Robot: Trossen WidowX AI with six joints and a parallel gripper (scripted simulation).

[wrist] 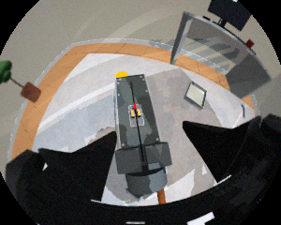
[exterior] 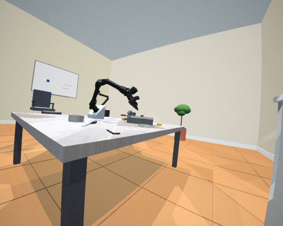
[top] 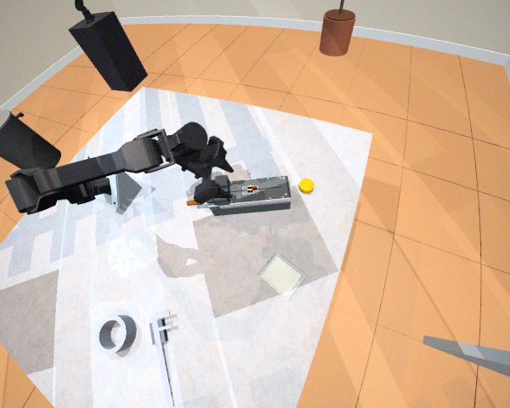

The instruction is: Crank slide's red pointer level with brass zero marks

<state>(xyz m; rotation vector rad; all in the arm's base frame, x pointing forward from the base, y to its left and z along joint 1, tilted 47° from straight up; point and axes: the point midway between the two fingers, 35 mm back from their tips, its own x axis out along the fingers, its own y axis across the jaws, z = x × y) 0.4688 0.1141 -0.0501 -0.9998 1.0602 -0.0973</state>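
Right now the orange-brown crank handle is 12 cm behind my gripper tip, 7 cm to the right of it and 7 cm below it. Also, from my gripper tip: pale square tile: 21 cm ahead, 18 cm to the right, 14 cm below; then red pointer: 6 cm below, 5 cm ahead, 4 cm to the left; then yellow disc: 20 cm ahead, 14 cm to the left, 13 cm below.
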